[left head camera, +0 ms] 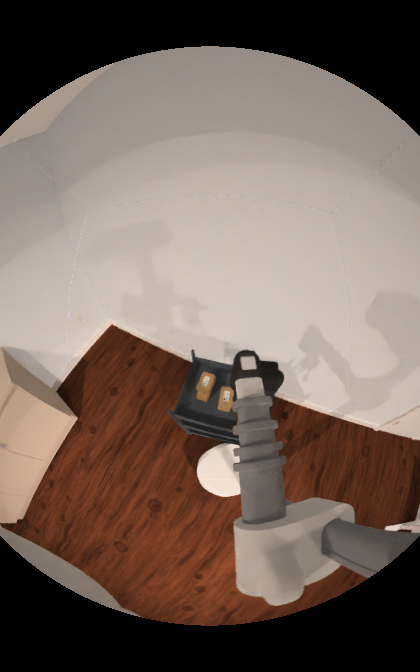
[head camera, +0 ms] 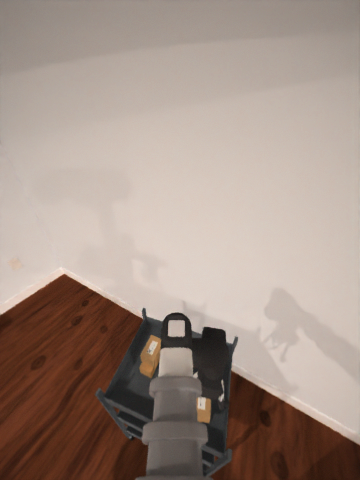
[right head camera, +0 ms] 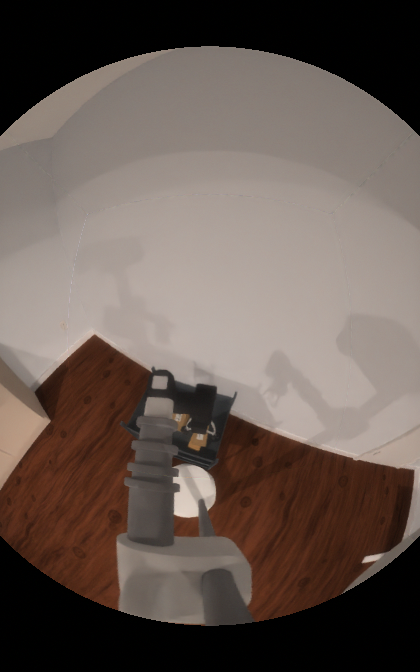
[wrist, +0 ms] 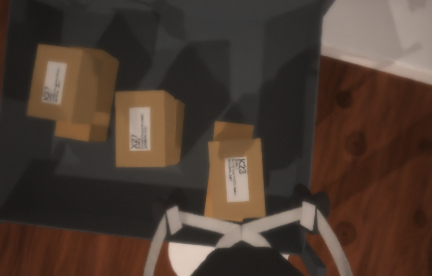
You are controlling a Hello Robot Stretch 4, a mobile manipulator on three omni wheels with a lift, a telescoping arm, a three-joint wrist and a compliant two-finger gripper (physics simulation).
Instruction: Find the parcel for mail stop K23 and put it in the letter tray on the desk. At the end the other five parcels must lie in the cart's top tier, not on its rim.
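Frame: origin at the robot's base, x ahead, y left, z up, level; centimetres.
Where they show: gripper, fingertip midpoint: (head camera: 203, 399) (wrist: 238, 202).
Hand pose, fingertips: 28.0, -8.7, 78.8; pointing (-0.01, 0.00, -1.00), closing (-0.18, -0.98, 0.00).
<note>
Each offset is from my fingertips to the top centre of the thing, as dx, dy, dz. Level surfaces: height alone.
In the wrist view the K23 parcel @(+1.4, -0.2, -5.1) (wrist: 217, 160) lies at the right of the cart's dark top tier @(dz -15.3) (wrist: 200, 75) (head camera: 131, 382), on another box whose edges stick out. The X27 parcel @(+9.7, +9.5, -5.3) (wrist: 125, 107) lies left of it, with a box partly hidden beneath. At far left another labelled parcel @(+17.8, +18.7, -5.1) (wrist: 40, 90) (head camera: 151, 345) (left head camera: 206, 381) rests on a box; its label is blurred. My gripper (wrist: 238, 202) (right head camera: 201, 428) is open, above the near end of the K23 parcel, its fingertips wider apart than the parcel. The desk and letter tray do not show clearly.
The wall (head camera: 200, 200) stands right behind the cart. A round white object (left head camera: 217, 470) (right head camera: 194, 492) is on the floor before the cart. A beige cabinet (left head camera: 37, 415) stands at the left. My arm (head camera: 175, 450) hides part of the tier.
</note>
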